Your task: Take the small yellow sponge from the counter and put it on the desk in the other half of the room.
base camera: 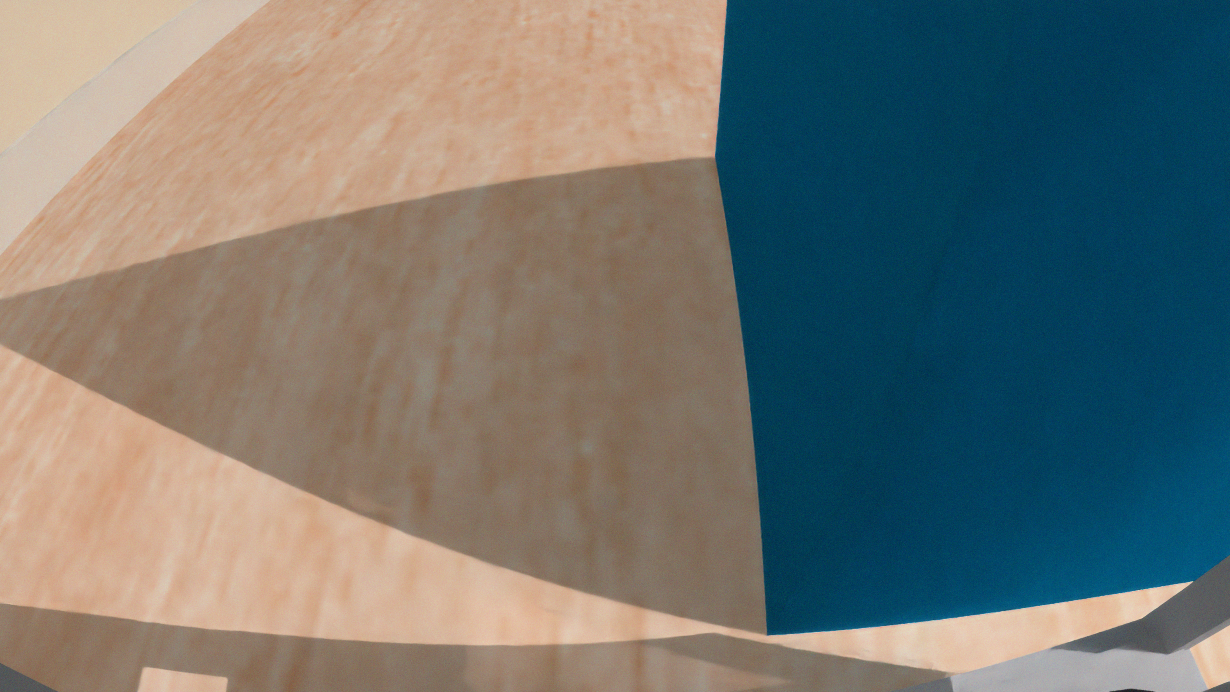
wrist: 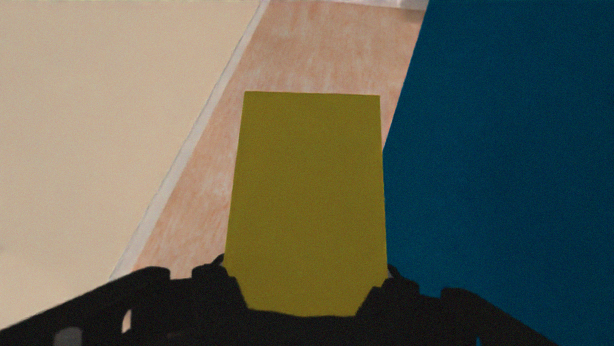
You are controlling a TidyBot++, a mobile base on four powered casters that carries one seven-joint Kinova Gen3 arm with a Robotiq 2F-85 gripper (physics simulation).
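Places are measured from the arm's base along level axes (x left, y up, z ahead), in millimetres.
Pixels of known places: gripper, fingertip midpoint: [wrist: 306, 267].
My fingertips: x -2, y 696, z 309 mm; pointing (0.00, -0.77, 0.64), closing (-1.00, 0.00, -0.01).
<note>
Behind a point stands the place of what it marks.
The yellow sponge [wrist: 306, 200] {x -1, y 743, z 319 mm} is in the middle of the wrist view, between the two black fingers. My gripper [wrist: 306, 267] {x -2, y 696, z 309 mm} is shut on it, one finger at each side of its lower end. The sponge is held up, with the floor showing beyond it. The gripper and the sponge do not show in the base camera view. I cannot make out the counter or the desk for certain in either view.
A large blue block-like surface [base camera: 971, 327] {x -102, y -168, z 218 mm} [wrist: 500, 150] {x -101, y 727, z 369 mm} stands on the right. The wood-patterned floor [base camera: 481, 361] {x 67, y -397, z 428 mm} [wrist: 330, 55] {x -71, y -397, z 2231 mm} runs beside it, partly in shadow. A cream wall [base camera: 51, 60] {x 679, y -252, z 860 mm} [wrist: 100, 125] {x 670, y 129, z 948 mm} with a pale skirting board [base camera: 111, 103] {x 659, y -354, z 920 mm} [wrist: 172, 175] {x 639, y -337, z 1108 mm} is on the left.
</note>
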